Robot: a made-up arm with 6 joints. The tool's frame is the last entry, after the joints.
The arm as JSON. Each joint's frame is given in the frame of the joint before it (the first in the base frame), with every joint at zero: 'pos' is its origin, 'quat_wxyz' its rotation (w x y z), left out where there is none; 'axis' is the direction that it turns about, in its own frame. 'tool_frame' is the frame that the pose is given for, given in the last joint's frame.
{
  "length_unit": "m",
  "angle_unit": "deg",
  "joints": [
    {
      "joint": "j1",
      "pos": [
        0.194,
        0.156,
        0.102
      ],
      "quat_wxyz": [
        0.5,
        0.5,
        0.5,
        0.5
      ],
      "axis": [
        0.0,
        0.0,
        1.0
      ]
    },
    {
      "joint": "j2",
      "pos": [
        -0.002,
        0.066,
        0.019
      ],
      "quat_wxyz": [
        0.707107,
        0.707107,
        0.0,
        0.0
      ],
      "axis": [
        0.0,
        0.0,
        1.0
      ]
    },
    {
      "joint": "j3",
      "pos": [
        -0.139,
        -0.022,
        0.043
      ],
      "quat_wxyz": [
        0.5,
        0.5,
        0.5,
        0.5
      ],
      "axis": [
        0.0,
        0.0,
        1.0
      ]
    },
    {
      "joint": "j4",
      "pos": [
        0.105,
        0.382,
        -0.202
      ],
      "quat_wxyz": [
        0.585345,
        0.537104,
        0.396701,
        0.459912
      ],
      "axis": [
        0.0,
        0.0,
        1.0
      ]
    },
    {
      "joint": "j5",
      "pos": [
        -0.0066,
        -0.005,
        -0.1
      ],
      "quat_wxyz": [
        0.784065,
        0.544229,
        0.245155,
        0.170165
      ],
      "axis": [
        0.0,
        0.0,
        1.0
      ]
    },
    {
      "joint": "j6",
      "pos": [
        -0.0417,
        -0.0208,
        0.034
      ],
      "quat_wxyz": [
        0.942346,
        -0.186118,
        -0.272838,
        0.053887
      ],
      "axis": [
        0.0,
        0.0,
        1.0
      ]
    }
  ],
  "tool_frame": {
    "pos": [
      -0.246,
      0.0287,
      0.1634
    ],
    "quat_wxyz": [
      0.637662,
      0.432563,
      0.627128,
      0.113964
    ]
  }
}
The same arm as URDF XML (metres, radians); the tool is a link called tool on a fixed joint. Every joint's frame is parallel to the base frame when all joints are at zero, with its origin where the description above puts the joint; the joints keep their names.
<robot name="arm">
<joint name="j1" type="continuous"><parent link="base"/><child link="link1"/><origin xyz="0.194 0.156 0.102" rpy="0 0 0"/><axis xyz="1 0 0"/></joint>
<joint name="j2" type="continuous"><parent link="link1"/><child link="link2"/><origin xyz="0.019 -0.002 0.066" rpy="0 0 0"/><axis xyz="0 0 -1"/></joint>
<joint name="j3" type="continuous"><parent link="link2"/><child link="link3"/><origin xyz="-0.022 -0.139 -0.043" rpy="0 0 0"/><axis xyz="0 1 0"/></joint>
<joint name="j4" type="continuous"><parent link="link3"/><child link="link4"/><origin xyz="0.105 -0.202 -0.382" rpy="0 0 0"/><axis xyz="0.958455 0.108295 0.263888"/></joint>
<joint name="j5" type="continuous"><parent link="link4"/><child link="link5"/><origin xyz="-0.097 -0.016 -0.02" rpy="0 0 0"/><axis xyz="0.511311 -0.717115 -0.47361"/></joint>
<joint name="j6" type="continuous"><parent link="link5"/><child link="link6"/><origin xyz="0.001 -0.0559 0.014" rpy="0 0 0"/><axis xyz="0.694597 -0.701197 0.160799"/></joint>
<joint name="tool_joint" type="fixed"><parent link="link6"/><child link="tool"/><origin xyz="0.033 -0.1409 0.259" rpy="-3.1416 0 1.5708"/></joint>
<link name="base"/>
<link name="link1"/>
<link name="link2"/>
<link name="link3"/>
<link name="link4"/>
<link name="link5"/>
<link name="link6"/>
<link name="tool"/>
</robot>

